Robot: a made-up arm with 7 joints. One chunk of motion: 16 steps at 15 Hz.
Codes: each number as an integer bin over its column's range. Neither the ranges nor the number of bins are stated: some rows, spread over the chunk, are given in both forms.
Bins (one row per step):
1: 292 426 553 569 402 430
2: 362 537 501 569 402 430
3: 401 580 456 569 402 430
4: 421 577 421 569 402 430
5: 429 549 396 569 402 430
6: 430 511 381 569 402 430
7: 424 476 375 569 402 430
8: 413 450 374 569 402 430
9: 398 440 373 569 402 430
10: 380 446 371 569 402 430
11: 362 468 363 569 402 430
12: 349 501 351 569 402 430
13: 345 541 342 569 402 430
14: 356 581 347 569 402 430
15: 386 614 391 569 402 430
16: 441 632 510 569 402 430
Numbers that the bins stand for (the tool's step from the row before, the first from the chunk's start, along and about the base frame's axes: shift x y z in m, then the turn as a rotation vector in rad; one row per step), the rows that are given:
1: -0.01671 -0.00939 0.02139 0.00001 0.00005 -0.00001
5: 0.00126 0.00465 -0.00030 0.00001 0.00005 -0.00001
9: -0.00281 -0.00779 -0.00347 0.00001 0.00005 -0.00001
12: -0.00924 -0.00083 -0.00651 0.00001 0.00005 -0.00001
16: 0.00283 0.01412 0.01545 0.00001 0.00005 -0.00001
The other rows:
2: -0.00753 0.00328 0.01421 0.00001 0.00005 -0.00001
3: -0.00242 0.00819 0.00799 0.00001 0.00005 -0.00001
4: 0.00021 0.00784 0.00316 0.00001 0.00005 -0.00001
6: 0.00139 0.00031 -0.00237 0.00001 0.00005 -0.00001
7: 0.00060 -0.00368 -0.00320 0.00001 0.00005 -0.00001
8: -0.00084 -0.00665 -0.00334 0.00001 0.00005 -0.00001
10: -0.00517 -0.00711 -0.00375 0.00001 0.00005 -0.00001
11: -0.00753 -0.00459 -0.00486 0.00001 0.00005 -0.00001
13: -0.00976 0.00374 -0.00776 0.00001 0.00005 -0.00001
14: -0.00832 0.00830 -0.00707 0.00001 0.00005 -0.00001
15: -0.00438 0.01207 -0.00099 0.00001 0.00005 -0.00001

